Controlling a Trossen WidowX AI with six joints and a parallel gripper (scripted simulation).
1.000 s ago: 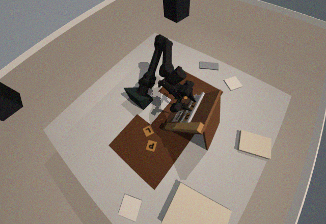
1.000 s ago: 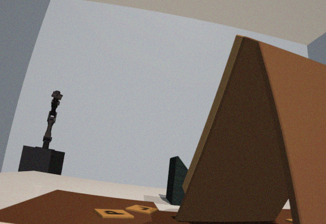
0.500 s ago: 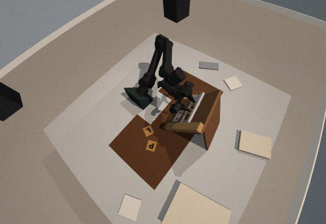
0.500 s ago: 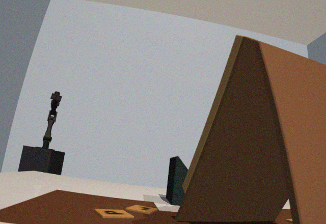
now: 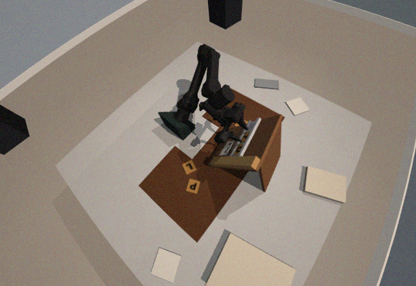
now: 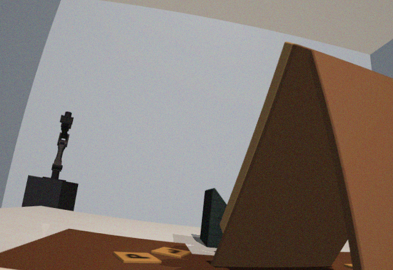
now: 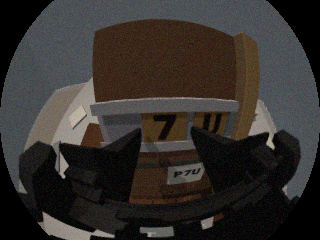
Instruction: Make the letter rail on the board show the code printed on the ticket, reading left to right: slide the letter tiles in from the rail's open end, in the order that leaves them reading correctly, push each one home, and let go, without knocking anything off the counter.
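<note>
My gripper tip is now 10 mm short of the letter tile and 10 mm above it. Also, from my gripper tip: white ticket (40 mm behind, 60 mm to the right, 100 mm below); then brown mat (130 mm behind, 90 mm to the right, 180 mm below); then grey slab (190 mm behind, 460 mm to the left, 180 mm below).
</note>
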